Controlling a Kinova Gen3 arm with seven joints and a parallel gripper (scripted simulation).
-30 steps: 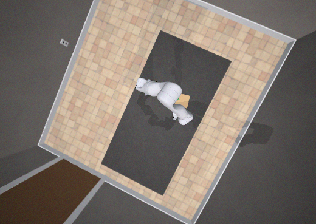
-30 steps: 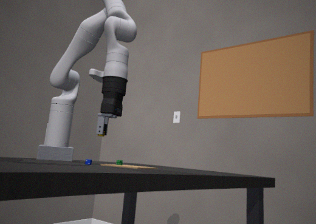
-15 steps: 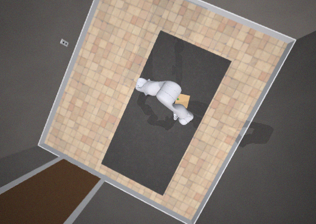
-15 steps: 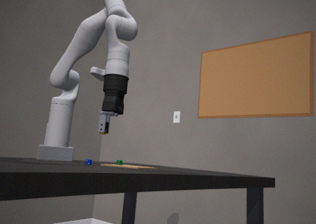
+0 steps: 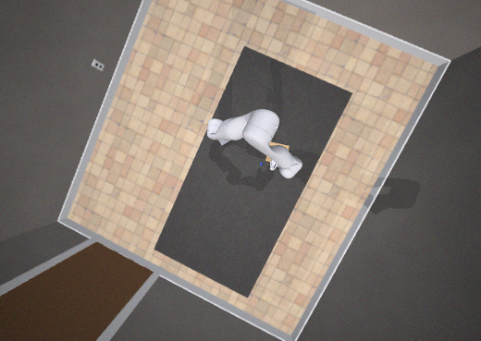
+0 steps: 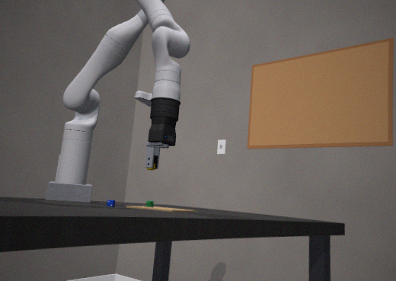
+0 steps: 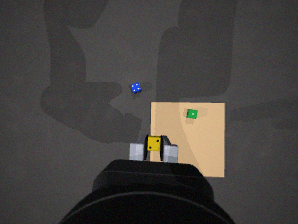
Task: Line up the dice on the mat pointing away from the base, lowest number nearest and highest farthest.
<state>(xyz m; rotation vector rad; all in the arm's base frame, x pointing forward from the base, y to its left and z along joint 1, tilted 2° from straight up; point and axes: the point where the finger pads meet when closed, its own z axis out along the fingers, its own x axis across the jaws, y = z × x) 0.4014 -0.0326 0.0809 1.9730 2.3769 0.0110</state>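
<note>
Now: the mat 12 cm below my hand and 6 cm to the left of it. From my hand the other things lie so: green die: 11 cm below, 6 cm to the left, 5 cm behind; then blue die: 11 cm below, 8 cm behind, 6 cm to the right; then yellow die: 1 cm below.
</note>
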